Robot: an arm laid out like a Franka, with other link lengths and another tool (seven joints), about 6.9 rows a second.
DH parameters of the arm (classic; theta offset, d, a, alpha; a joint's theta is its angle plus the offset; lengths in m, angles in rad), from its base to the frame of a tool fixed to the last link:
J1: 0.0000 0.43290 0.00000 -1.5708
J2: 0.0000 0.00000 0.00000 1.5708
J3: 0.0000 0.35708 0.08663 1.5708
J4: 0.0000 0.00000 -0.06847 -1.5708
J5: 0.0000 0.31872 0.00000 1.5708
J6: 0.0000 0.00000 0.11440 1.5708
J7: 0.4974 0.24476 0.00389 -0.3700
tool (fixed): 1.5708 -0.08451 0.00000 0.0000
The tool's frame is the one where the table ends.
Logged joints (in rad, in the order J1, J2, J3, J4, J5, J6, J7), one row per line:
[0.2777 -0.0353 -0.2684 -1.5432 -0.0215 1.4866 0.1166]
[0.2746 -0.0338 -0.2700 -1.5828 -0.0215 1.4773 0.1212]
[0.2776 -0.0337 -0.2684 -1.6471 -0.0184 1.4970 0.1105]
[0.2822 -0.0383 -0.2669 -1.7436 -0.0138 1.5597 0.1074]
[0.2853 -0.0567 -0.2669 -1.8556 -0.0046 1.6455 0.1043]
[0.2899 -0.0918 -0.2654 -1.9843 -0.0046 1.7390 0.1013]
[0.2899 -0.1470 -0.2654 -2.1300 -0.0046 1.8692 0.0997]
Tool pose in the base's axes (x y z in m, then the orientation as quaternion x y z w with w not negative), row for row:
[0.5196 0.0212 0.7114 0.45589 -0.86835 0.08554 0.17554]
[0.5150 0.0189 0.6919 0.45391 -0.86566 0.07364 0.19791]
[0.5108 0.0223 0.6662 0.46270 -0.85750 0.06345 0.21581]
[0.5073 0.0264 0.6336 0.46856 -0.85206 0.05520 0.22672]
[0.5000 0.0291 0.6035 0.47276 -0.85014 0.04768 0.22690]
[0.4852 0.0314 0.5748 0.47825 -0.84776 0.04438 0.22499]
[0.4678 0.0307 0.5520 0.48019 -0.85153 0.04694 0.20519]
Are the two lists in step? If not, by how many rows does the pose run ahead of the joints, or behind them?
They are in step.
